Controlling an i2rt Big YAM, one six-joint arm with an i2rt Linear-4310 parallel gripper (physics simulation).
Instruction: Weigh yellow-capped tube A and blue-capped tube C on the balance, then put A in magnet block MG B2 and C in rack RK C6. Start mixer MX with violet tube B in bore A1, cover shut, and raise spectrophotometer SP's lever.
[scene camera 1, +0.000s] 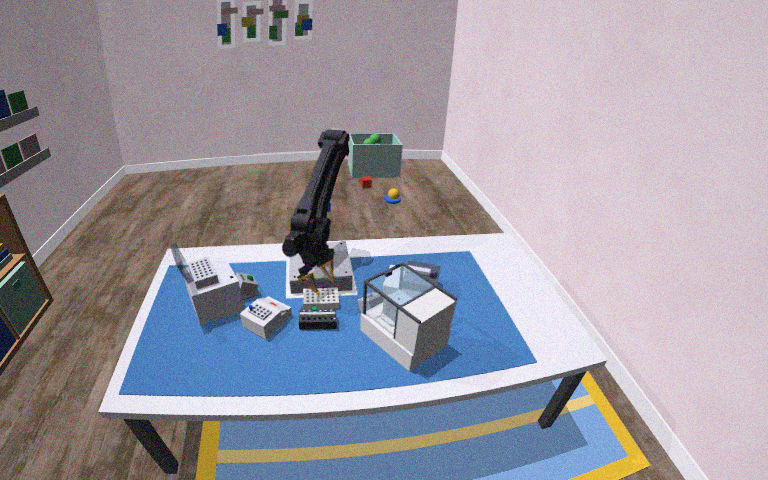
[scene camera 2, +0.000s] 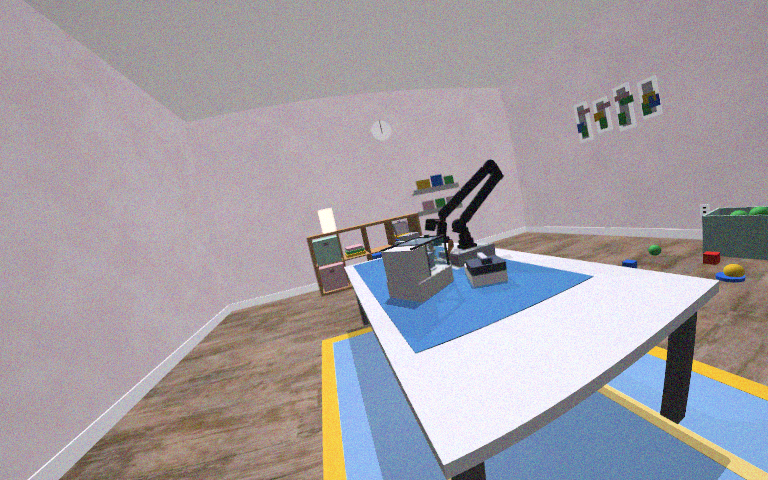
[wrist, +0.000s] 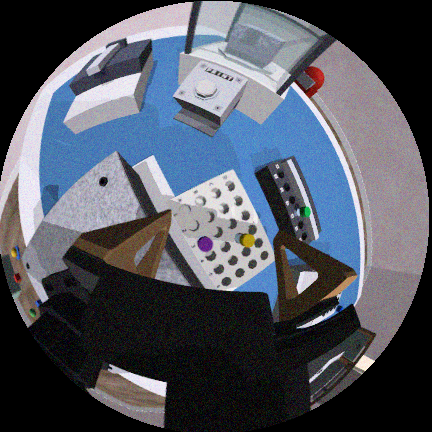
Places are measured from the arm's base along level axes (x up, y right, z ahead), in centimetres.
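Pixels of known places: gripper, fingertip midpoint: (scene camera 1: 324, 286) (scene camera 2: 439, 255) (wrist: 227, 226); arm's base, link origin: (scene camera 2: 467, 246).
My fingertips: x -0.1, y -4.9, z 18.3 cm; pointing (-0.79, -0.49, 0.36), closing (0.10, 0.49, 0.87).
For each thing: its top centre in the pictures, then the offset to it from my fingertips. "spot": a spot on its surface instead.
- white rack, top centre: (wrist: 228, 234) (scene camera 1: 320, 295) dx -3.6, dy +1.5, dz +0.9 cm
- tube A, top centre: (wrist: 248, 240) dx -1.2, dy +2.2, dz +2.0 cm
- tube B, top centre: (wrist: 205, 244) dx -1.2, dy +1.0, dz -2.1 cm
- blue cap, top centre: (scene camera 1: 250, 306) dx +2.1, dy +23.4, dz +16.5 cm
- black block, top centre: (wrist: 306, 200) (scene camera 1: 317, 313) dx -1.8, dy +1.0, dz +12.5 cm
- green-capped tube, top centre: (wrist: 307, 211) dx -1.0, dy +2.2, dz +11.1 cm
- glass-topped balance, top centre: (scene camera 1: 400, 279) (scene camera 2: 419, 237) dx +15.6, dy -25.6, dz +13.9 cm
- spectrophotometer, top centre: (scene camera 1: 413, 266) (scene camera 2: 481, 254) dx +3.6, dy -32.2, dz -10.4 cm
- grey device, surface spot: (scene camera 1: 212, 302) spot: dx +1.5, dy +38.3, dz +16.1 cm
- box with a round knob, top centre: (wrist: 207, 82) dx +0.8, dy -16.0, dz +3.4 cm
- small white block, top centre: (wrist: 329, 300) (scene camera 1: 264, 306) dx +0.4, dy +19.2, dz +13.8 cm
- small box with a green button, surface spot: (scene camera 1: 248, 285) spot: dx -0.7, dy +28.8, dz +2.2 cm
My open, empty gripper (scene camera 1: 325, 286) (wrist: 225, 225) points down above the white rack (scene camera 1: 331, 306) (wrist: 241, 191). In the wrist view, the yellow cap of tube A (wrist: 247, 240) and the violet cap of tube B (wrist: 205, 244) stand in the rack between and below the fingertips. A blue cap (scene camera 1: 250, 307) sits in a small white block. The black block (scene camera 1: 317, 325) (wrist: 274, 192), apparently the magnet block, holds a green-capped tube (wrist: 305, 212). The glass-topped balance (scene camera 1: 431, 316) (scene camera 2: 404, 274) and spectrophotometer (scene camera 2: 487, 277) (wrist: 110, 102) stand apart. A grey device (scene camera 1: 212, 302), apparently the mixer, has its clear cover (scene camera 1: 178, 259) raised.
A box with a round knob (wrist: 205, 89) stands before the balance. The grey arm base (scene camera 1: 339, 283) (wrist: 102, 192) borders the rack. The small white block (scene camera 1: 266, 325) stands between the grey device and black block. A small box with a green button (scene camera 1: 248, 285) stands beside the grey device.
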